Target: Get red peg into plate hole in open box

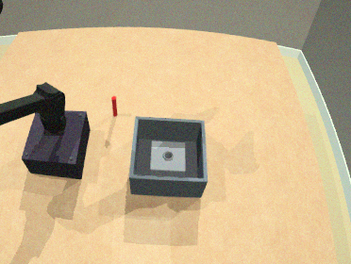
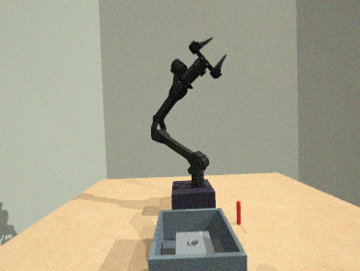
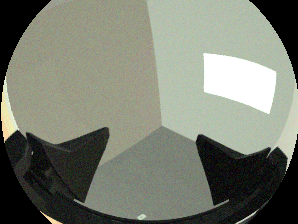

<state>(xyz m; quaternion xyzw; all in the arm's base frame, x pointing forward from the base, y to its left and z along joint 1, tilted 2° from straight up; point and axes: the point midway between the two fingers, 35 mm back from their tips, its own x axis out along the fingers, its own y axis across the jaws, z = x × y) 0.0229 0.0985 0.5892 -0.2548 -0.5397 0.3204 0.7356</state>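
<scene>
The red peg lies 150 mm ahead of my gripper tip, 10 mm to the left of it and 660 mm below it. The rest, counted from my gripper tip: pale plate (310 mm ahead, 180 mm to the right, 660 mm below); grey-blue box (310 mm ahead, 180 mm to the right, 680 mm below).
</scene>
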